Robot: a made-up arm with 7 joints.
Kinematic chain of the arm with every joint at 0, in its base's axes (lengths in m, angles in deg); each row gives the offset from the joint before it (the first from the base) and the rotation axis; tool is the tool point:
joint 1: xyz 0 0 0.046 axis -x
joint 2: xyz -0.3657 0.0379 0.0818 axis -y
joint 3: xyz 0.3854 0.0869 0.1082 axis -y
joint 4: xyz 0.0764 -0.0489 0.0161 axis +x
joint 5: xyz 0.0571 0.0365 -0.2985 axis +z
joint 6: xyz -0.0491 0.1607 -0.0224 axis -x
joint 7: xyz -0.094 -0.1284 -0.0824 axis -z
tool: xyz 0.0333 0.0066 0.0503
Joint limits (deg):
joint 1: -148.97..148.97
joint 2: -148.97..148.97
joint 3: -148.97..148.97
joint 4: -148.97..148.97
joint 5: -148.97..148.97
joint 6: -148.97..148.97
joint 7: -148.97..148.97
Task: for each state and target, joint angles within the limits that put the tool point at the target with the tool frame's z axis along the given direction. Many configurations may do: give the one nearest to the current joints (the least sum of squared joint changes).
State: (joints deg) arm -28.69 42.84 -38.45 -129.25 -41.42 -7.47 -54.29
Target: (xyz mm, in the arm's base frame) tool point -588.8 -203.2 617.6 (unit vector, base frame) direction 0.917 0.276 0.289
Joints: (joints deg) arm 3.67 83.49 6.04 -143.24 -42.56 27.61 -52.31
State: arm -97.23 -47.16 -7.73 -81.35 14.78 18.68 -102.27
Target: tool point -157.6 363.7 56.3 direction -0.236 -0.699 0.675
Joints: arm -141.84 -67.14 -1.74 -98.83 -3.94 6.01 -93.31
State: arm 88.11 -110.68 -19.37 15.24 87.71 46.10 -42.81
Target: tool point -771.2 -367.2 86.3 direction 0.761 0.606 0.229
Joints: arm 105.33 -122.03 23.50 16.34 105.57 40.95 -45.08
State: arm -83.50 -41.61 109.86 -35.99 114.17 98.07 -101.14
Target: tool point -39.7 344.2 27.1 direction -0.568 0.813 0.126
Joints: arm -111.35 -65.17 107.81 -29.51 93.21 105.51 -100.18
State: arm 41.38 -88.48 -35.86 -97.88 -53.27 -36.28 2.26
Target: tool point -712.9 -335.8 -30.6 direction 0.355 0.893 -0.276
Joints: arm 12.21 -130.36 -43.14 -87.91 -75.88 -20.75 -0.78
